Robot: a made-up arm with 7 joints. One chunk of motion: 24 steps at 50 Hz.
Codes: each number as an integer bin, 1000 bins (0 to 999) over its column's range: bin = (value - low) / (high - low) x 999, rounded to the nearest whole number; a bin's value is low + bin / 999 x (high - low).
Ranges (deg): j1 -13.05..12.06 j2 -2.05..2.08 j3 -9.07..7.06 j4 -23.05..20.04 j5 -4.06..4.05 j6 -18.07..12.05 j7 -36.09..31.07
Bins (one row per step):
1: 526 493 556 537 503 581 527
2: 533 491 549 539 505 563 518
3: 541 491 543 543 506 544 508
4: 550 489 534 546 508 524 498
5: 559 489 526 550 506 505 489
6: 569 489 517 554 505 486 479
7: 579 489 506 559 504 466 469
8: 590 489 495 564 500 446 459
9: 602 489 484 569 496 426 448
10: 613 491 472 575 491 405 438
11: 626 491 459 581 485 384 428
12: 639 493 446 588 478 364 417
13: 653 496 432 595 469 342 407
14: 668 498 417 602 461 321 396
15: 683 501 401 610 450 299 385
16: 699 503 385 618 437 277 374
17: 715 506 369 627 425 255 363
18: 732 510 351 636 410 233 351
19: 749 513 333 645 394 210 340
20: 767 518 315 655 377 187 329
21: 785 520 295 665 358 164 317
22: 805 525 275 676 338 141 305
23: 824 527 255 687 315 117 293
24: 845 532 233 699 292 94 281
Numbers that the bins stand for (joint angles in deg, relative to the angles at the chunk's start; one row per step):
1: 0.17 -0.01 -0.09 0.11 0.02 -0.55 -0.66
2: 0.35 -0.02 -0.21 0.20 0.04 -1.10 -1.27
3: 0.55 -0.02 -0.30 0.37 0.05 -1.67 -1.94
4: 0.77 -0.03 -0.45 0.50 0.06 -2.27 -2.61
5: 1.00 -0.03 -0.58 0.67 0.05 -2.84 -3.22
6: 1.25 -0.03 -0.72 0.85 0.04 -3.42 -3.89
7: 1.50 -0.03 -0.90 1.06 0.03 -4.02 -4.56
8: 1.78 -0.03 -1.08 1.28 0.00 -4.62 -5.23
9: 2.08 -0.03 -1.26 1.49 -0.03 -5.23 -5.97
10: 2.36 -0.02 -1.45 1.75 -0.07 -5.86 -6.64
11: 2.68 -0.02 -1.66 2.01 -0.12 -6.49 -7.32
12: 3.01 -0.01 -1.87 2.31 -0.18 -7.10 -8.06
13: 3.36 0.00 -2.09 2.61 -0.25 -7.76 -8.73
14: 3.74 0.01 -2.34 2.92 -0.32 -8.39 -9.47
15: 4.12 0.02 -2.60 3.26 -0.41 -9.06 -10.21
16: 4.52 0.03 -2.85 3.61 -0.51 -9.72 -10.95
17: 4.92 0.04 -3.11 3.99 -0.61 -10.38 -11.69
18: 5.35 0.06 -3.40 4.38 -0.73 -11.05 -12.49
19: 5.78 0.07 -3.69 4.77 -0.86 -11.74 -13.23
20: 6.23 0.09 -3.98 5.20 -1.00 -12.43 -13.97
21: 6.68 0.10 -4.31 5.63 -1.15 -13.13 -14.78
22: 7.18 0.12 -4.63 6.11 -1.32 -13.82 -15.59
23: 7.66 0.13 -4.95 6.58 -1.50 -14.54 -16.39
24: 8.19 0.15 -5.31 7.10 -1.69 -15.24 -17.20

